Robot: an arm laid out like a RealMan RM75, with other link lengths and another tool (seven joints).
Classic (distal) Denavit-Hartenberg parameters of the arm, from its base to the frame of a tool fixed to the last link. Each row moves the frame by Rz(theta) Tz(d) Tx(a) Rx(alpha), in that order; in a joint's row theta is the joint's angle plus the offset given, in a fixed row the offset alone. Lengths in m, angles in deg.
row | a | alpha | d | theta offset
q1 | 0 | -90 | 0.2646 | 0
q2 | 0 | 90 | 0 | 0
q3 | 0 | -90 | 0.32 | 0
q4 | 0 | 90 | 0 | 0
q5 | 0 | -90 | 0.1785 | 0
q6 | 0 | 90 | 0 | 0
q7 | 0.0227 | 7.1 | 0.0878 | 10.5
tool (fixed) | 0 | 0 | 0.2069 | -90
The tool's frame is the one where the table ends.
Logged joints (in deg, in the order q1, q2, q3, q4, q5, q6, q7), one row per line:
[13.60, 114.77, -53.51, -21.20, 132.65, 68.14, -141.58]
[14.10, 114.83, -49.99, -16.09, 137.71, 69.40, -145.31]
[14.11, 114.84, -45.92, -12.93, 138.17, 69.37, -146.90]
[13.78, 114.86, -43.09, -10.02, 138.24, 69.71, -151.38]
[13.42, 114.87, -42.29, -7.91, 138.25, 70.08, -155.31]
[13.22, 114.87, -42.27, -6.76, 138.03, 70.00, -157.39]
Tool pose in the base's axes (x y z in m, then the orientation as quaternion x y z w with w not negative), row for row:
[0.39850, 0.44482, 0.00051, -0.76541, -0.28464, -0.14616, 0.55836]
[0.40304, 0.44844, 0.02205, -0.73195, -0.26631, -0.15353, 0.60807]
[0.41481, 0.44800, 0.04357, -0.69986, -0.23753, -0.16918, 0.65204]
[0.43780, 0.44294, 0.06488, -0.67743, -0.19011, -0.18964, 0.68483]
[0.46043, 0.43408, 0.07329, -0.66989, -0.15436, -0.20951, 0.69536]
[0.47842, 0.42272, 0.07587, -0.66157, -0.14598, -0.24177, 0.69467]
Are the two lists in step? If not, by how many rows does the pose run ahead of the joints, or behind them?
The pose runs 2 rows behind the joints: the pose in row i belongs to the joints in row i - 2.
